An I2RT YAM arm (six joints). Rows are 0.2 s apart.
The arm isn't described. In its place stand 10 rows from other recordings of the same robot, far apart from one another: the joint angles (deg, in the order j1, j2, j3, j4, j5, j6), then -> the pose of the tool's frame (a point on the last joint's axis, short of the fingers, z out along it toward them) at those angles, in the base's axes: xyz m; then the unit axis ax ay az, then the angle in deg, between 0 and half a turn.
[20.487, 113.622, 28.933, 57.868, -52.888, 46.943] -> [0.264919, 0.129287, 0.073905, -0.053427, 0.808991, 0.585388, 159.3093]
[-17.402, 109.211, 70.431, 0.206, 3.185, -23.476] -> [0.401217, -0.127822, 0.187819, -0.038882, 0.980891, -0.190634, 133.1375]
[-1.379, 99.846, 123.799, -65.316, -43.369, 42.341] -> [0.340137, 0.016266, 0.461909, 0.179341, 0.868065, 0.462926, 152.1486]
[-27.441, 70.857, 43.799, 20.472, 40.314, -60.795] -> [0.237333, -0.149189, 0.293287, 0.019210, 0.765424, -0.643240, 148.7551]
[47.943, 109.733, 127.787, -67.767, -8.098, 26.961] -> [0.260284, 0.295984, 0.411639, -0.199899, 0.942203, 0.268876, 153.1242]
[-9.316, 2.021, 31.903, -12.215, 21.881, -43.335] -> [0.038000, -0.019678, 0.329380, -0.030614, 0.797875, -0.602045, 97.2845]
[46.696, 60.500, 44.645, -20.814, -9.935, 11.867] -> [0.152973, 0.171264, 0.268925, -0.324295, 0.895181, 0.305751, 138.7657]
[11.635, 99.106, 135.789, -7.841, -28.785, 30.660] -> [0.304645, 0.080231, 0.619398, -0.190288, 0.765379, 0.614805, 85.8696]
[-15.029, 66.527, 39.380, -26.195, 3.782, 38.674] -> [0.217293, -0.060773, 0.209398, 0.461119, 0.886627, 0.035532, 143.3928]
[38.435, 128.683, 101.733, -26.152, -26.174, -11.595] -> [0.377352, 0.319509, 0.177303, -0.470579, 0.833457, 0.289663, 151.0481]
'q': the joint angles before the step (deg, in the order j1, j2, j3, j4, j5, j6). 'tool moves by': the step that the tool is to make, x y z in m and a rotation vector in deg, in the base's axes. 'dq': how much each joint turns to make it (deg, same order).
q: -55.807 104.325 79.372 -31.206 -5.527 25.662
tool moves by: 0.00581 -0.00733 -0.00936 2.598 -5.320 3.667
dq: -0.531 2.285 0.431 2.642 -7.210 -0.173
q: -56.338 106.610 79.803 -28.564 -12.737 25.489
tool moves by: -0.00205 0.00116 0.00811 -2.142 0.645 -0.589
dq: 0.000 -1.228 0.002 0.087 1.748 -0.527
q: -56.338 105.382 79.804 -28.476 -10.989 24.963
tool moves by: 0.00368 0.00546 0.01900 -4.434 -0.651 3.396
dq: 0.876 -2.194 0.701 0.524 0.001 -3.244
